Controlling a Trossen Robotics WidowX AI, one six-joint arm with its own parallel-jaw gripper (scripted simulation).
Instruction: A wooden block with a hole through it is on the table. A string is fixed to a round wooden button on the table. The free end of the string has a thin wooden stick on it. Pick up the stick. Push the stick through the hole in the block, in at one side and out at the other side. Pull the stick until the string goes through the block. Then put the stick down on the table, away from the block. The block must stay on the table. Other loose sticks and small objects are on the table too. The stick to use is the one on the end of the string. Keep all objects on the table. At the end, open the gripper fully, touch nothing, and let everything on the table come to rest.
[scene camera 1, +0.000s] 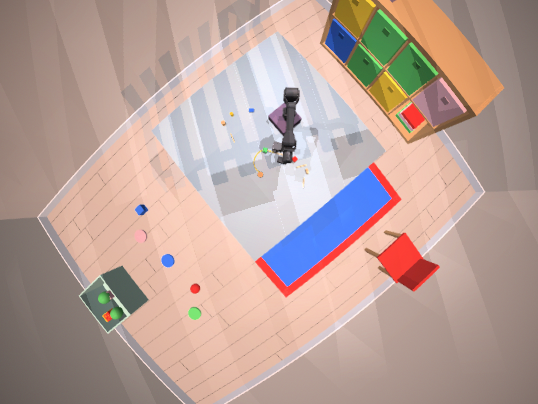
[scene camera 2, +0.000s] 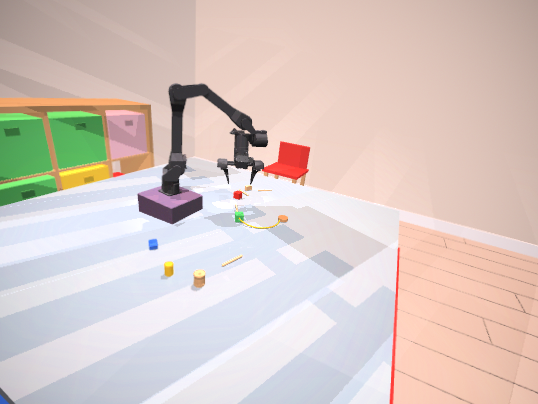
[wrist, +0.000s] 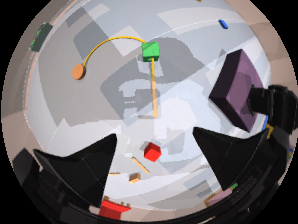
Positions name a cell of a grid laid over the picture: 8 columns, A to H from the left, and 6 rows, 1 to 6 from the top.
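My gripper (scene camera 2: D3) is open with nothing in it, and you can also find the gripper (wrist: E4) in the wrist view.
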